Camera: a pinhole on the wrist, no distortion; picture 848 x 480 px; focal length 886.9 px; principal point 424.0 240.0 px. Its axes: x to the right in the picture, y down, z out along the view. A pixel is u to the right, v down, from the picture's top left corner.
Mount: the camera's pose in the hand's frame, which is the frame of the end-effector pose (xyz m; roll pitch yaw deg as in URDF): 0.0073 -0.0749 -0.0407 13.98 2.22 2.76
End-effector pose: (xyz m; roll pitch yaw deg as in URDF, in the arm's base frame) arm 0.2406 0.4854 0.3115 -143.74 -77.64 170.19
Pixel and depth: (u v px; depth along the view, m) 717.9 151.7 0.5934
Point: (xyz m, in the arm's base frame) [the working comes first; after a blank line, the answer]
In the camera's frame: 0.1966 -0.0591 0.5934

-0.1443 0.0274 0.4860
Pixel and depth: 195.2 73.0 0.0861
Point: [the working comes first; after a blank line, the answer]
In the camera's frame: -0.0222 -0.0162 0.0861

0.2564 0.3669 0.3091
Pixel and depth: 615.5 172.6 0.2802
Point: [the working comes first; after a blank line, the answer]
In the camera's frame: 0.0605 -0.0213 0.2802

0.0962 0.2455 0.3735
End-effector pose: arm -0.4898 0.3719 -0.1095 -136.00 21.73 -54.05
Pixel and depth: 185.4 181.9 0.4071
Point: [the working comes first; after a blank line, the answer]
In the camera's frame: -0.1095 -0.0267 0.4071

-0.2419 0.6957 -0.1833
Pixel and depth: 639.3 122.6 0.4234
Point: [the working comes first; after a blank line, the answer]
In the camera's frame: 0.1028 -0.0560 0.4234

-0.1088 0.5400 -0.2485
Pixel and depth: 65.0 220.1 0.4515
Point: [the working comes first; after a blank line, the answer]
In the camera's frame: -0.1828 -0.0101 0.4515

-0.2620 0.7802 -0.1914
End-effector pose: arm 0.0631 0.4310 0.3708 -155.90 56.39 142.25
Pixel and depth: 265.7 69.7 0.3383
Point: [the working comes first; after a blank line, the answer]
In the camera's frame: -0.0604 -0.0650 0.3383

-0.0095 0.0896 0.3107
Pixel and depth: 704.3 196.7 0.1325
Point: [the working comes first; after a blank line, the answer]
In the camera's frame: 0.0419 -0.0065 0.1325

-0.0234 0.3263 0.3066
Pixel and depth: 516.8 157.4 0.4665
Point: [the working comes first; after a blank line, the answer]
In the camera's frame: 0.0488 -0.0434 0.4665

-0.0194 0.0273 0.1531
